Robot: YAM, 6 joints.
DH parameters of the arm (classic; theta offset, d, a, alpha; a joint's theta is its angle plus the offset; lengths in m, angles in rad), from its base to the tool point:
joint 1: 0 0.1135 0.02 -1.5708
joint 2: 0 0 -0.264 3.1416
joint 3: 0.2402 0 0.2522 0
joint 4: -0.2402 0 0.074 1.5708
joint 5: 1.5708 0 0 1.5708
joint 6: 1.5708 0.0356 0 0
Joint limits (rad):
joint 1: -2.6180..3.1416
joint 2: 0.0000..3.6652
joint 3: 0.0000..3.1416
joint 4: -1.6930..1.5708
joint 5: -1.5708..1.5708
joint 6: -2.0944..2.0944
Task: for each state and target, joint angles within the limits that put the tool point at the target. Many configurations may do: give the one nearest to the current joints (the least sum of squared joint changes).
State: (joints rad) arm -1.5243 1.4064 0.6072 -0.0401 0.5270 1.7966
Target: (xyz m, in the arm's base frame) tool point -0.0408 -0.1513 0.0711
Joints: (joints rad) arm -1.7114 1.4230 0.2519 -0.1688 0.5695 1.7966
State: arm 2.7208 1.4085 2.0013 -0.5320 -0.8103 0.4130
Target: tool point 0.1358 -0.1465 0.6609
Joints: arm 2.4443 0.9171 2.5553 -0.2571 -0.7827 0.4130
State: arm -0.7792 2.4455 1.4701 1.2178 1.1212 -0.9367
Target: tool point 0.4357 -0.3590 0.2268
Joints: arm -0.6377 2.5564 2.0063 1.0383 0.9537 -0.9367
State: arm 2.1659 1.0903 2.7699 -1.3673 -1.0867 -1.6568
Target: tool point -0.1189 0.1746 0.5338
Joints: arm 2.0237 1.5355 2.3312 -1.5101 -1.0295 -1.6568
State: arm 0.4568 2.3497 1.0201 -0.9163 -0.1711 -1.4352
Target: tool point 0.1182 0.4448 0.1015
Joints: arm 1.2935 2.3092 1.6461 -0.6040 -0.2288 -1.4352
